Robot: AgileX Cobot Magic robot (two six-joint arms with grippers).
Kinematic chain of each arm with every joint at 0, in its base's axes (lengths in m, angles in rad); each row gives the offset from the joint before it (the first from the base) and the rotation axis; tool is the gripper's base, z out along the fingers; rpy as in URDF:
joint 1: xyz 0 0 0.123 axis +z
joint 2: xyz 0 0 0 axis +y
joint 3: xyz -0.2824 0 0.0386 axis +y
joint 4: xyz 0.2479 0 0.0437 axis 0.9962 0 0.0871
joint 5: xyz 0 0 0 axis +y
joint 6: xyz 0.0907 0 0.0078 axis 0.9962 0 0.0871
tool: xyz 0 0 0 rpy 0 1.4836 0
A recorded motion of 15 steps. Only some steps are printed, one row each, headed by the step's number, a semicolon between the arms.
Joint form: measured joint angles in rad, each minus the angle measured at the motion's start. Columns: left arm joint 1, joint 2, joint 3, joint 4, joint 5, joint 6; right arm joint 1, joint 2, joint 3, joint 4, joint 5, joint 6.
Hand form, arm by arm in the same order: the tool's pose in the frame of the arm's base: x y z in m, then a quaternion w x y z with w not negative. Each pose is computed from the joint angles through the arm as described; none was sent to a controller.
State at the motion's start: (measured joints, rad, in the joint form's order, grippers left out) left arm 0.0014 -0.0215 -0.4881 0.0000 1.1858 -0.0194; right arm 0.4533 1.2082 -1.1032 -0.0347 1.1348 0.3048
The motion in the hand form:
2: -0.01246 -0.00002 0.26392 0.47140 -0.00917 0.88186 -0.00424; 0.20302 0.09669 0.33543 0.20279 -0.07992 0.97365 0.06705
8: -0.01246 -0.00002 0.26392 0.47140 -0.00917 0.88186 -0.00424; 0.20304 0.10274 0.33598 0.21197 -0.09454 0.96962 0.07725
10: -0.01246 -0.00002 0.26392 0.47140 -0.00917 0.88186 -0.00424; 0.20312 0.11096 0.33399 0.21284 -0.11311 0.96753 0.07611
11: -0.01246 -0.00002 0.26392 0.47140 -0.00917 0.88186 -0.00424; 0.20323 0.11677 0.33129 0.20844 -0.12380 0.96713 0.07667
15: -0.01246 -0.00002 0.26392 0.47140 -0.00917 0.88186 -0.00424; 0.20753 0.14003 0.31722 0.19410 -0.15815 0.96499 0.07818
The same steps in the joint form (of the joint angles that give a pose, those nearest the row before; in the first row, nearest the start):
2: 0.0000 0.0000 0.0000 0.0000 0.0000 0.0000; 0.0000 0.0000 0.0000 0.0106 -0.0117 -0.0096
8: 0.0000 0.0000 0.0000 0.0000 0.0000 0.0000; 0.0198 0.0021 0.0000 0.0216 -0.0389 -0.0228
10: 0.0000 0.0000 0.0000 0.0000 0.0000 0.0000; 0.0551 0.0153 -0.0019 0.0105 -0.0507 -0.0228
11: 0.0000 0.0000 0.0000 0.0000 0.0000 0.0000; 0.0767 0.0277 -0.0019 0.0101 -0.0549 -0.0228
15: 0.0000 0.0000 0.0000 0.0000 0.0000 0.0000; 0.1487 0.0916 -0.0019 0.0079 -0.0924 -0.0191

